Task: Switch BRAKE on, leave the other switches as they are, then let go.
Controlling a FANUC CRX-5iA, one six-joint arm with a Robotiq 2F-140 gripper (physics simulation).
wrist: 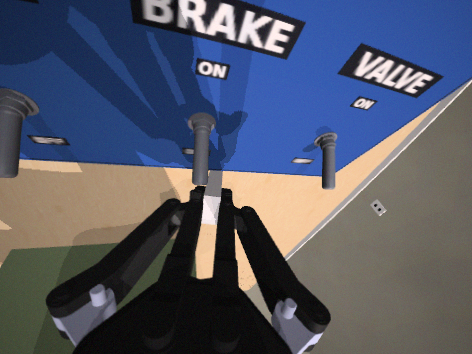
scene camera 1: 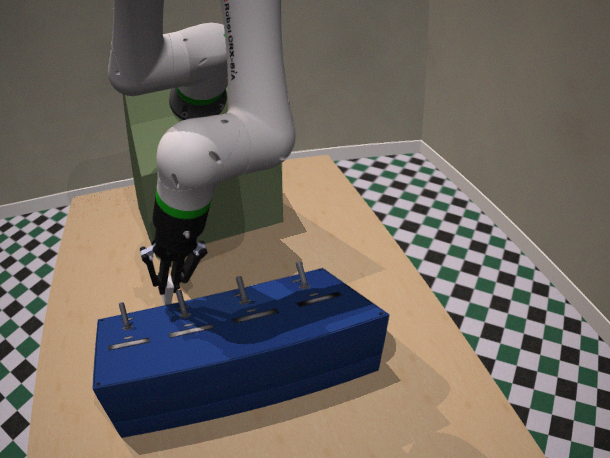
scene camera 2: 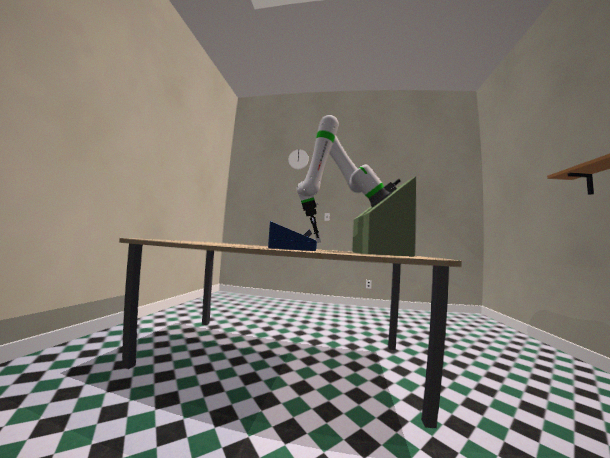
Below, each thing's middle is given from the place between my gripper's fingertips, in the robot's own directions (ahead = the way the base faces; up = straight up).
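My hand is 20 mm below the blue switch box (scene camera 1: 225, 355). My hand is also 160 mm short of the box and 70 mm to the right of it.
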